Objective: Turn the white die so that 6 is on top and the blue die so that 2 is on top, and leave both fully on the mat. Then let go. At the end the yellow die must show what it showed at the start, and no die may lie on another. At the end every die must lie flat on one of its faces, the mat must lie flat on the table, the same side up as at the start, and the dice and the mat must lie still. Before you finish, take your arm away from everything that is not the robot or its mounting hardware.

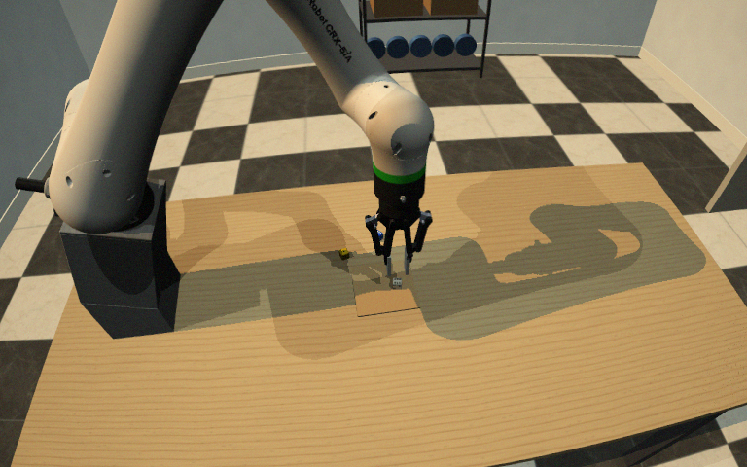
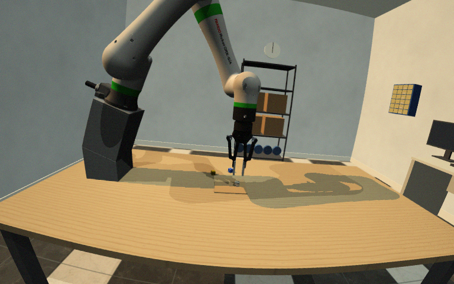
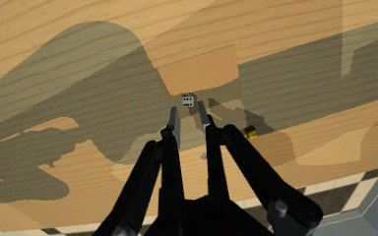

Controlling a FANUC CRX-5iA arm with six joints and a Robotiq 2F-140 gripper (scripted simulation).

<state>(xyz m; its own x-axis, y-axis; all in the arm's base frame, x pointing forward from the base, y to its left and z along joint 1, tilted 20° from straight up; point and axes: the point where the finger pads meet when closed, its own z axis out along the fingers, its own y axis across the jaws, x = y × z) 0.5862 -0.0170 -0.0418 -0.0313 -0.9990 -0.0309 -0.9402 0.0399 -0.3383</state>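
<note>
Right now my hand is 30 mm past the blue die, 150 mm to the right of it and 80 mm above it. From my hand the other things lie so: white die: 80 mm below; tan mat: 30 mm behind, 90 mm below; yellow die: 110 mm behind, 110 mm to the left, 80 mm below.
</note>
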